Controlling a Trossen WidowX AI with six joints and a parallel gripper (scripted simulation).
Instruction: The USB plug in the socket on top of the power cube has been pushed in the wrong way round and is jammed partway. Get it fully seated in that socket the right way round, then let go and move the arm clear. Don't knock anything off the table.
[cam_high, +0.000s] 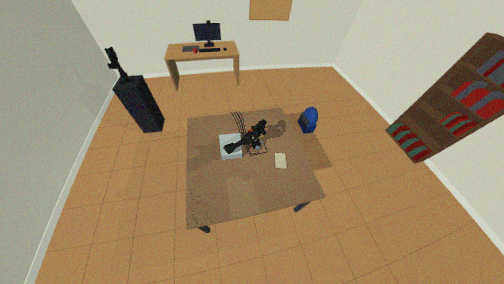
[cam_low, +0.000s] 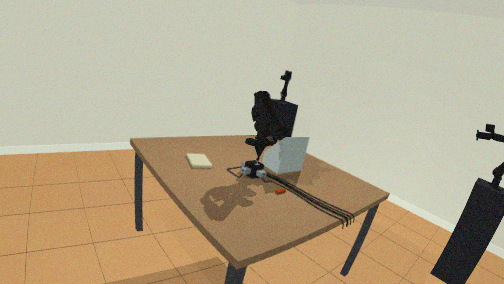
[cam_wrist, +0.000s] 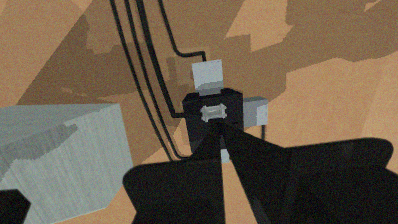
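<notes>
My gripper tip is 50 mm above the socket. Round my gripper tip: small piece (210 mm to the left, 120 mm below, 20 mm behind); pad (250 mm to the right, 230 mm ahead, 120 mm below).
</notes>
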